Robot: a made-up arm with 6 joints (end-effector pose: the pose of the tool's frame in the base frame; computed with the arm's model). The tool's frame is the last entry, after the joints. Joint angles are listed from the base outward.
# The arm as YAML. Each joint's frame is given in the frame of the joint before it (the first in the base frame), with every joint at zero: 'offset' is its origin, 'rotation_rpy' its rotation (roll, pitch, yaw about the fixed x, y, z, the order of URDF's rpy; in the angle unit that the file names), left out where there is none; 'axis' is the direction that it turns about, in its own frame. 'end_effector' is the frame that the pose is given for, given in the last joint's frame.
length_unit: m
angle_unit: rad
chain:
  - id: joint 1
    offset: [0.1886, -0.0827, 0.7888]
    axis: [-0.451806, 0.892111, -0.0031]
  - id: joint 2
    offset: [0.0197, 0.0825, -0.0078]
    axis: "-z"
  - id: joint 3
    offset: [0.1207, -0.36, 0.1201]
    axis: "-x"
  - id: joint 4
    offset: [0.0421, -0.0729, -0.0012]
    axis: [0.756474, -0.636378, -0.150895]
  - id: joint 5
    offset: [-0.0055, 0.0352, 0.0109]
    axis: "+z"
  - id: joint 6
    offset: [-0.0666, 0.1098, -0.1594]
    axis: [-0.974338, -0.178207, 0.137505]
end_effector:
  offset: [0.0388, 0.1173, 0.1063]
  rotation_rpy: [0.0, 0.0, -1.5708]
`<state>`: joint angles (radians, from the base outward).
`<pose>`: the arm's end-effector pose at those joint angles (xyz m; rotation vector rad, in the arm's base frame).
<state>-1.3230 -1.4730 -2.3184 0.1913 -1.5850 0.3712</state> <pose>0.0706 0.1397 1.3660 -0.6802 0.8485 -0.6836</pose>
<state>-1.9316 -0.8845 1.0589 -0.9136 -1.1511 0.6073</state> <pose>0.2298 -0.5348 1.2882 -0.4770 0.9617 1.8419</pose>
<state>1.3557 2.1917 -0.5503 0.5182 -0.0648 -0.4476</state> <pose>0.2372 0.2241 1.0575 0.4489 -1.8005 -2.3281</pose>
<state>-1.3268 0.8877 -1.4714 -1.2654 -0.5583 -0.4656</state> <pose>0.1150 -0.2273 0.7172 1.8008 1.0511 -1.0988</pose>
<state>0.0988 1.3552 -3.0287 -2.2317 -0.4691 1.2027</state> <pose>0.0958 0.1306 0.9184 -0.1972 -0.8519 -2.0211</pose>
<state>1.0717 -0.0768 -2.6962 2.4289 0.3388 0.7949</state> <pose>0.2724 -0.5568 0.8800 -0.4352 -0.1963 1.2255</pose>
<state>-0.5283 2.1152 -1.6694 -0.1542 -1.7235 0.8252</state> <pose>-0.1439 -0.2662 0.6710 -1.1487 -1.8735 1.1147</pose>
